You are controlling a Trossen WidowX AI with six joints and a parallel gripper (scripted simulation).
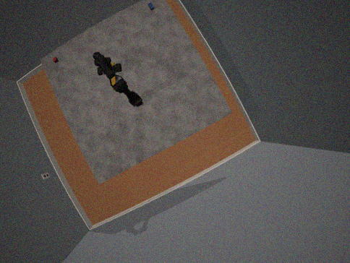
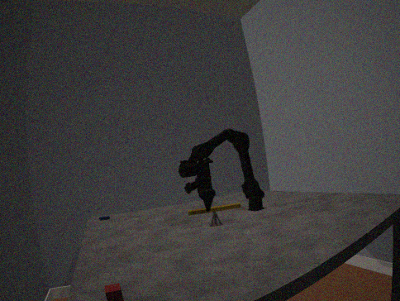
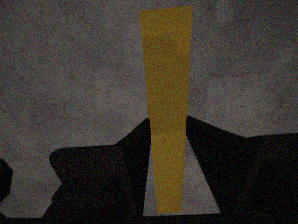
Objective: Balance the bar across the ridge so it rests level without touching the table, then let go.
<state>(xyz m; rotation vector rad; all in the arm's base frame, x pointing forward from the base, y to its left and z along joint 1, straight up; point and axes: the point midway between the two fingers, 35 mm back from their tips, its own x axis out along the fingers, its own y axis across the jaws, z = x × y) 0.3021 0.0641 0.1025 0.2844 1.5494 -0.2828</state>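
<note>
Right now the yellow bar is 3 cm behind my gripper tip and 1 cm to the left of it. Also, from my gripper tip: small red block: 44 cm to the left, 44 cm ahead, 5 cm below; then small blue block: 56 cm to the right, 44 cm ahead, 6 cm below.
</note>
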